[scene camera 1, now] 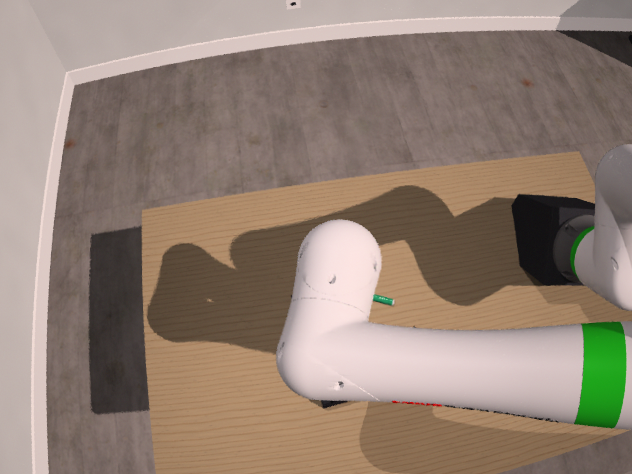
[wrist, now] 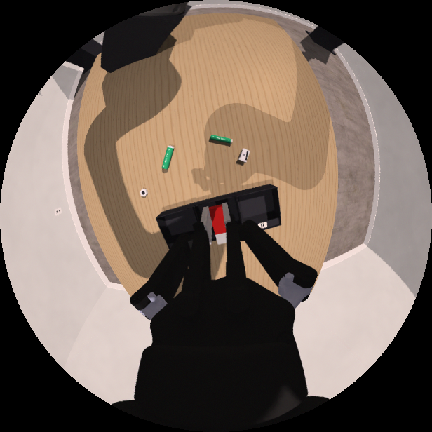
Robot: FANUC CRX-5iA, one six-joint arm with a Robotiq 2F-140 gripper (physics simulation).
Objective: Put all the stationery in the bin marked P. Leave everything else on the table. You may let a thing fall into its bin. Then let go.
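Frame: origin at the arm's base, x ahead, y left, z up, level; centimetres.
Seen in the pictures: arm's base, origin of its link: (scene camera 1: 582, 248).
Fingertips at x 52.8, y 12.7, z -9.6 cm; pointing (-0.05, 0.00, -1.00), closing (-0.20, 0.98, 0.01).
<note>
Pixels of each thing's top centre, then the offset from my fingertips to it. "spot": a spot on its surface instead. Level surfaces: height alone.
- black corner, a spot on its surface: (scene camera 1: 331, 404) spot: dx +2.7, dy +13.3, dz -5.2 cm
- table, height of its surface: dz -8.0 cm
- green battery, centre of its top: (scene camera 1: 383, 298) dx -9.8, dy -9.9, dz -6.6 cm
My gripper (wrist: 216, 212) is shut on a red eraser with a white end (wrist: 218, 220). In the wrist view it is over the middle compartment of the black three-compartment bin tray (wrist: 278, 210); the height above it is hard to judge. A white label (wrist: 262, 225) on the right compartment looks like a B; the other labels are hidden by the fingers. In the scene view the arm hides the gripper and most of the tray, of which a black corner (scene camera 1: 331, 404) shows. A small pale sharpener (wrist: 244, 155) lies on the table beyond the tray.
Two green batteries (wrist: 168, 157) (wrist: 221, 139) and a small white nut (wrist: 143, 192) lie on the table (scene camera 1: 204, 408) beyond the tray. One green battery (scene camera 1: 383, 300) shows beside the arm in the scene view. The black robot base (scene camera 1: 533, 244) stands at the table's right.
</note>
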